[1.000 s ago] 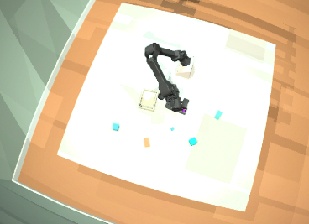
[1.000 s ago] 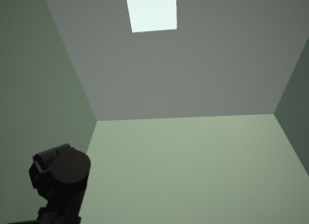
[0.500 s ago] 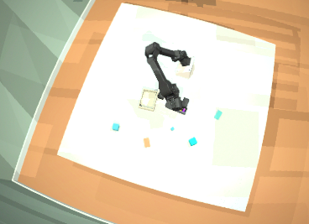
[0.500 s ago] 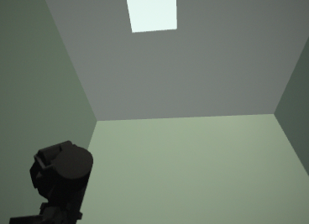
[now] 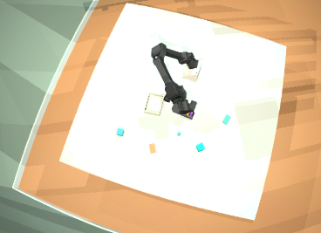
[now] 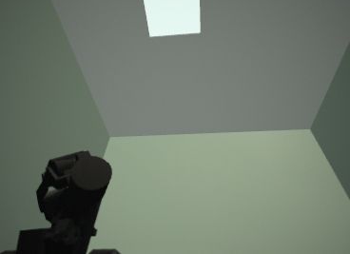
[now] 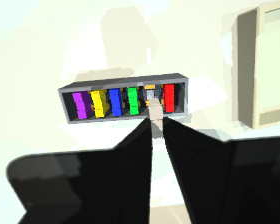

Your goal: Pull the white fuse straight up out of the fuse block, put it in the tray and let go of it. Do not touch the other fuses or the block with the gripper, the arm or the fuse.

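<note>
The cream tray lies 16 cm to the right of my gripper tip and 9 cm below it. Round my gripper tip: white fuse: 1 cm below; then orange block: 27 cm ahead, 9 cm to the right, 8 cm below; then teal block: 23 cm ahead, 31 cm to the right, 7 cm below.
</note>
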